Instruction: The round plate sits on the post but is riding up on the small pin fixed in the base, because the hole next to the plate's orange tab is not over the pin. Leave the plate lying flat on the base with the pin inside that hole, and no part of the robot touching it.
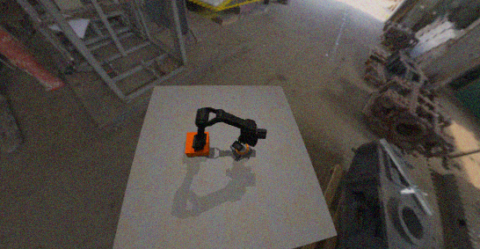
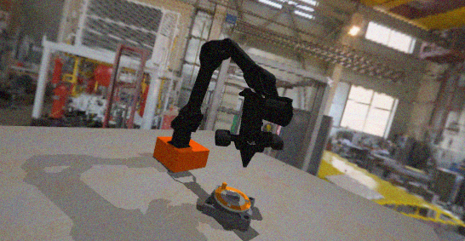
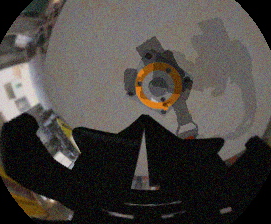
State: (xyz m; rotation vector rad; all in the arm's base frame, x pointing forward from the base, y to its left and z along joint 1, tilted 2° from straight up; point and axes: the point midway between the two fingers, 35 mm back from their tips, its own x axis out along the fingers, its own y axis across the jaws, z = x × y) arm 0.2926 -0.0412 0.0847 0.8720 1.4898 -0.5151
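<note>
The base is 3 cm to the right of my gripper tip and 10 cm below it.
</note>
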